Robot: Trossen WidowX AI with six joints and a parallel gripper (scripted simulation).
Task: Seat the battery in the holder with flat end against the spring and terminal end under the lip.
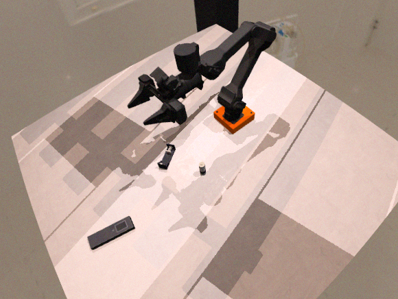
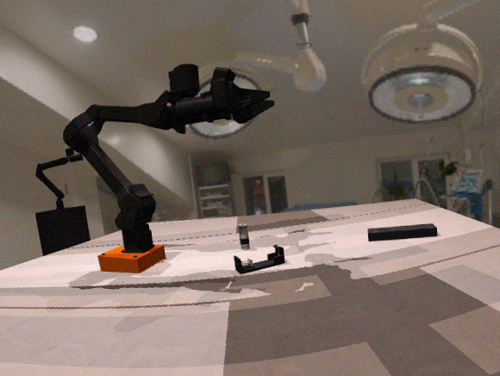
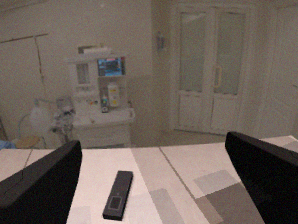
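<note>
The battery lies 30 cm below my gripper tip, 11 cm behind it and 10 cm to the left of it. Also, from my gripper tip: black remote: 32 cm below, 26 cm ahead, 5 cm to the left.
</note>
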